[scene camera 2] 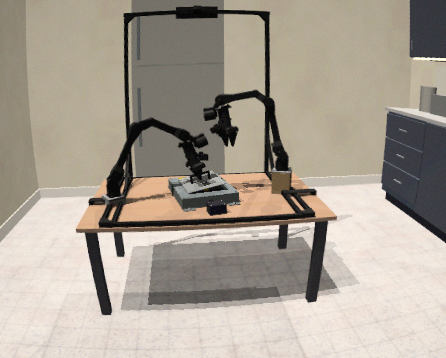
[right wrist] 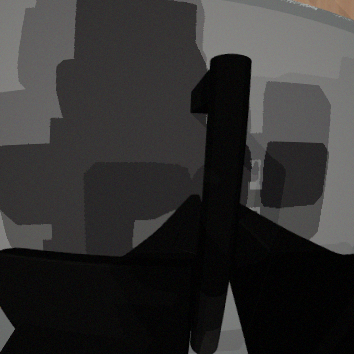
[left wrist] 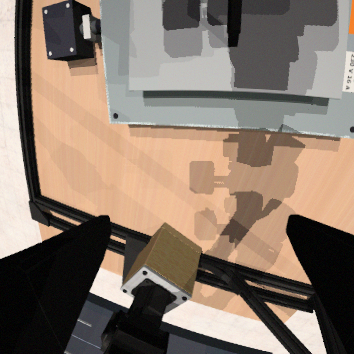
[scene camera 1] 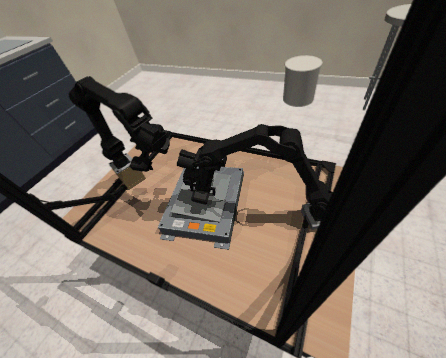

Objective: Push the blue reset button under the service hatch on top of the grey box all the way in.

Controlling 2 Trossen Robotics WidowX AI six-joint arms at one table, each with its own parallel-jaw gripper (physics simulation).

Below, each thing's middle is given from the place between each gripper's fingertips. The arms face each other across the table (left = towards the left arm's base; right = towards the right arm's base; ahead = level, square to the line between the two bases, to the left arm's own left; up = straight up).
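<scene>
The service hatch [scene camera 1: 183,205] is right at my right hand. If you measure from my left hand instead, the hatch is 17 cm below it, 1 cm ahead of it and 16 cm to the right of it.
</scene>
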